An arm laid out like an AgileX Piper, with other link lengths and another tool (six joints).
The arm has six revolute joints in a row. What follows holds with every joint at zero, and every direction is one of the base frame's.
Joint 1 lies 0.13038 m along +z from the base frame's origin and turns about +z.
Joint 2 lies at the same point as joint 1 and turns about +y.
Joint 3 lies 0.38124 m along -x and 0.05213 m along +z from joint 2 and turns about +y.
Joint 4 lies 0.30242 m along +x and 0.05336 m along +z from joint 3 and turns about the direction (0.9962, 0, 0.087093).
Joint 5 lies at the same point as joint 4 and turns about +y.
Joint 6 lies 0.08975 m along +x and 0.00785 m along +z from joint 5 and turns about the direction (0.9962, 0, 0.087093).
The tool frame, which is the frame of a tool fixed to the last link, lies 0.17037 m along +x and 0.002 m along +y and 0.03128 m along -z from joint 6; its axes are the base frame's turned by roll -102.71, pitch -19.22 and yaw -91.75 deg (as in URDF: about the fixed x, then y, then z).
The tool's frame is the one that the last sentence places.
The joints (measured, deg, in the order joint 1, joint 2, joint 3, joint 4, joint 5, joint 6), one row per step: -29.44 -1.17 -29.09 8.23 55.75 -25.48; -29.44 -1.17 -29.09 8.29 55.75 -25.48; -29.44 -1.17 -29.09 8.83 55.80 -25.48; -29.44 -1.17 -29.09 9.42 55.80 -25.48; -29.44 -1.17 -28.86 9.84 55.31 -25.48; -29.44 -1.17 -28.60 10.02 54.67 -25.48; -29.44 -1.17 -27.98 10.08 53.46 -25.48; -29.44 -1.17 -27.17 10.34 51.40 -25.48; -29.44 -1.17 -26.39 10.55 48.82 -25.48; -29.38 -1.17 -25.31 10.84 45.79 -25.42; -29.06 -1.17 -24.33 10.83 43.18 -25.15; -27.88 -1.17 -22.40 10.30 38.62 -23.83; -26.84 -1.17 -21.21 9.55 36.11 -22.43; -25.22 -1.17 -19.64 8.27 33.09 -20.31; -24.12 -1.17 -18.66 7.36 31.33 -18.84; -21.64 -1.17 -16.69 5.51 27.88 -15.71
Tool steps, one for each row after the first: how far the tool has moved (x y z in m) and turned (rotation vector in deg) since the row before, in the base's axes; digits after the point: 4 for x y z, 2 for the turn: 0.0001 0.0002 0.0000 0.04 -0.02 0.03; 0.0009 0.0021 -0.0001 0.40 -0.17 0.32; 0.0011 0.0022 0.0002 0.42 -0.24 0.34; 0.0019 0.0007 0.0002 0.22 -0.41 0.17; 0.0017 -0.0004 0.0005 0.00 -0.43 0.01; 0.0029 -0.0018 -0.0002 -0.13 -0.58 -0.14; 0.0048 -0.0024 0.0017 -0.23 -1.27 -0.16; 0.0053 -0.0033 0.0040 -0.49 -1.74 -0.28; 0.0062 -0.0037 0.0034 -0.40 -1.94 -0.28; 0.0049 -0.0034 0.0024 -0.32 -1.60 -0.17; 0.0081 -0.0054 0.0021 -0.05 -2.69 -0.06; 0.0043 -0.0028 -0.0002 0.29 -1.43 0.09; 0.0053 -0.0029 -0.0016 0.50 -1.61 0.35; 0.0032 -0.0013 -0.0015 0.39 -0.90 0.32; 0.0067 -0.0009 -0.0034 0.95 -1.80 1.07
